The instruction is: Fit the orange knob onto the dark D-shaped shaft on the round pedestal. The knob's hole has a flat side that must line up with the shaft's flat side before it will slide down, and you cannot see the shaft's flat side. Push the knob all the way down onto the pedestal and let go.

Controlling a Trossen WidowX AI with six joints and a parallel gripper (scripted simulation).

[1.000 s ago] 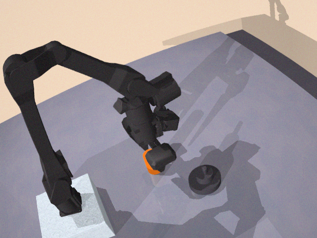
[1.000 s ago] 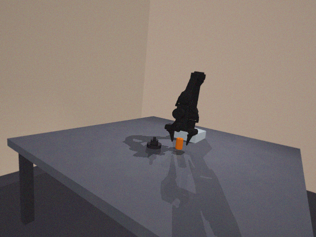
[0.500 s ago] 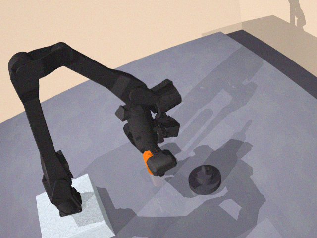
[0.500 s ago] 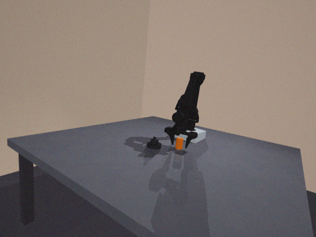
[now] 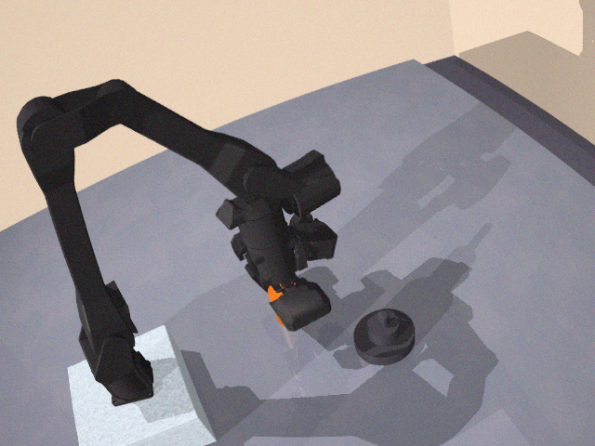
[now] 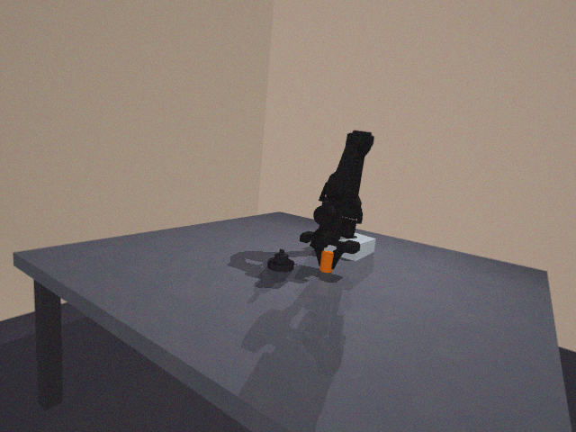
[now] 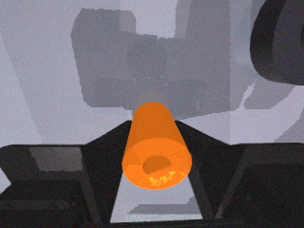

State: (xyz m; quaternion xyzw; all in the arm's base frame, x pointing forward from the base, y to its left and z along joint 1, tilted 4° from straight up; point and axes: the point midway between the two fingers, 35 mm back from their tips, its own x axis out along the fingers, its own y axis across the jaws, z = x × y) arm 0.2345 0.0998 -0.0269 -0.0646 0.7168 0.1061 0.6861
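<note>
My gripper tip is now 11 cm short of the round dark pedestal, 10 cm to the left of it and 2 cm below it. From my gripper tip the other things lie so: orange knob 2 cm above.
</note>
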